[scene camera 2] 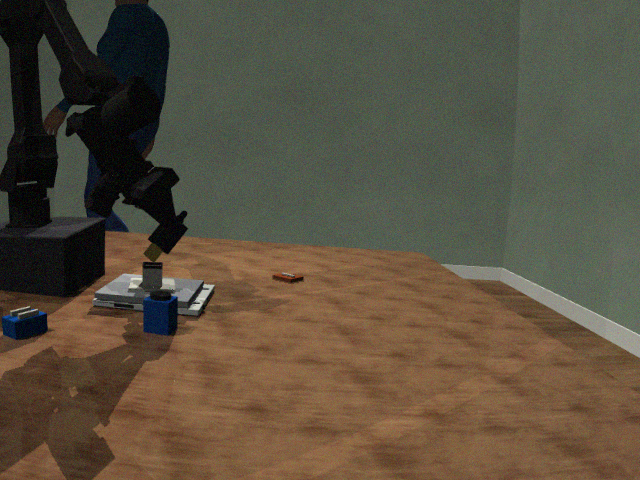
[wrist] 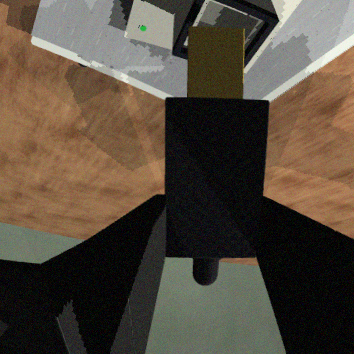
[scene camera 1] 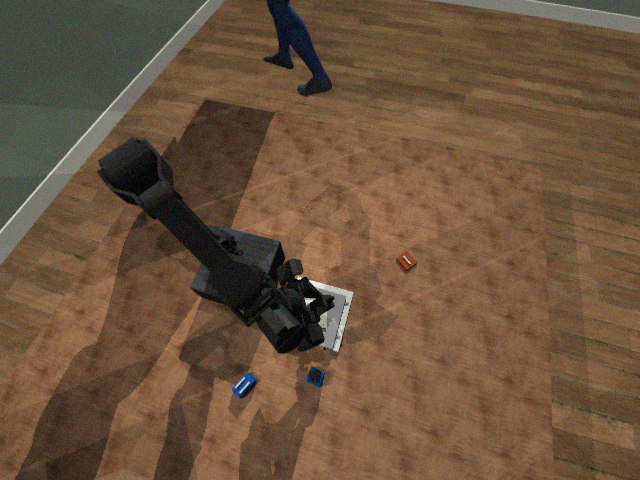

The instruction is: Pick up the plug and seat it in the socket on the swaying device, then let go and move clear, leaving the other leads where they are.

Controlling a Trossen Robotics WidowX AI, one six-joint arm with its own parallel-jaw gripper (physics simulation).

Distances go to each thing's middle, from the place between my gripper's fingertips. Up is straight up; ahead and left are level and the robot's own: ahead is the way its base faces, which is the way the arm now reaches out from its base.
Labels:
My gripper is now 80 mm above the device (scene camera 2: 128, 291) and 20 mm past it.

